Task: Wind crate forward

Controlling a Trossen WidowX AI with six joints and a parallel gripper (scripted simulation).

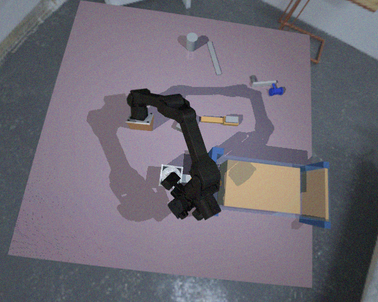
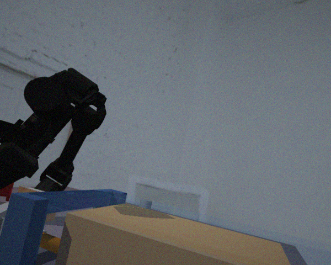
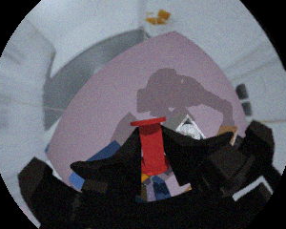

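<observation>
My gripper tip is now 1 cm past the red-knobbed crank handle, 4 cm to the right of it and 3 cm above it. Also, from my gripper tip: red knob (1 cm ahead, 1 cm to the left); then blue steel frame (11 cm ahead, 11 cm to the left, 3 cm below); then grey block (4 cm behind, 36 cm to the left, 11 cm below).
</observation>
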